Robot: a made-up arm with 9 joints. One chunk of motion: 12 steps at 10 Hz.
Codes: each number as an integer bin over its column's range. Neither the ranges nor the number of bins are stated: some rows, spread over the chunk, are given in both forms.
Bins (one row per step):
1: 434 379 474 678 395 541 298 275 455
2: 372 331 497 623 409 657 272 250 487
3: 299 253 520 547 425 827 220 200 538
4: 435 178 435 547 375 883 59 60 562
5: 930 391 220 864 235 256 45 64 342
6: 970 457 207 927 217 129 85 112 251
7: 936 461 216 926 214 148 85 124 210
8: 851 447 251 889 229 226 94 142 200
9: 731 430 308 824 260 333 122 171 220
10: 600 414 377 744 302 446 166 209 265
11: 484 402 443 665 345 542 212 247 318
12: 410 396 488 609 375 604 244 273 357
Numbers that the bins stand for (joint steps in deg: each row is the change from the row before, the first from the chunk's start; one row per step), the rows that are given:
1: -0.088 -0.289 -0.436 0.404 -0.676 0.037 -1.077 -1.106 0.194
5: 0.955 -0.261 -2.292 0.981 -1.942 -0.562 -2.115 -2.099 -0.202
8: 0.789 -0.126 -2.066 1.059 -1.989 -0.625 -1.914 -1.732 -0.699
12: -0.138 -0.249 -0.334 0.190 -0.835 0.170 -1.299 -1.116 -0.149
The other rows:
2: -0.218 -0.405 -0.268 0.233 -0.566 0.281 -1.184 -1.224 0.306
3: -0.371 -0.592 -0.100 -0.003 -0.439 0.638 -1.397 -1.459 0.485
4: -0.086 -0.772 -0.721 -0.003 -0.835 0.756 -2.058 -2.118 0.569
6: 1.039 -0.102 -2.387 1.177 -2.084 -0.829 -1.951 -1.873 -0.521
7: 0.968 -0.092 -2.322 1.173 -2.108 -0.789 -1.951 -1.817 -0.664
9: 0.537 -0.167 -1.649 0.857 -1.744 -0.400 -1.799 -1.595 -0.629
10: 0.261 -0.205 -1.145 0.609 -1.412 -0.162 -1.619 -1.417 -0.472
11: 0.017 -0.234 -0.663 0.364 -1.072 0.039 -1.430 -1.238 -0.286

